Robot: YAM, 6 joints.
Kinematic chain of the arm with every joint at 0, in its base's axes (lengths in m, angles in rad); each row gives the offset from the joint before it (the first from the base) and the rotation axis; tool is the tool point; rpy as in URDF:
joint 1: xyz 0 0 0.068 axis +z
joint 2: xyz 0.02 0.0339 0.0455 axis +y
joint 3: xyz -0.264 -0.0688 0 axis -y
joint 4: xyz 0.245 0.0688 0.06 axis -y
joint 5: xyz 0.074 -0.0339 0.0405 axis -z
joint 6: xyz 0.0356 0 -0.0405 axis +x
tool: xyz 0 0 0 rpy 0 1.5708 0
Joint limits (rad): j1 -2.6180..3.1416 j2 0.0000..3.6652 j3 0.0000..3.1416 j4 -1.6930..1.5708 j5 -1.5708..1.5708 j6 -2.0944..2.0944
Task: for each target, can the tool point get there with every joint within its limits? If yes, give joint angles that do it. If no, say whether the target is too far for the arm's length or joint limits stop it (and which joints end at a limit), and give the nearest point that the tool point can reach.
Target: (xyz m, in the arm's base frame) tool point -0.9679 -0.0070 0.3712
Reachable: no: too far | nearest point -0.6239 -0.0006 0.2777 | short by 0.357 m
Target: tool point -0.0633 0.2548 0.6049
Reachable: yes | joints -1.3285 0.7257 2.5975 -0.7228 0.0090 0.6484
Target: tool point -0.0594 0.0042 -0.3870
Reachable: no: joint limits stop it (at a limit: joint 2) | nearest point -0.0832 0.0059 -0.3404 | short by 0.052 m
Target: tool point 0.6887 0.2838 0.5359
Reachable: no: too far | nearest point 0.5184 0.2136 0.4286 | short by 0.213 m
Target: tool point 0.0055 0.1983 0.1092
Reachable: yes | joints 1.6764 1.6002 0.6116 -0.7462 0.8350 -0.9914
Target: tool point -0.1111 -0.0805 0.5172
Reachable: yes | joints 0.7042 0.3601 1.1232 1.2407 -0.3021 -0.7882
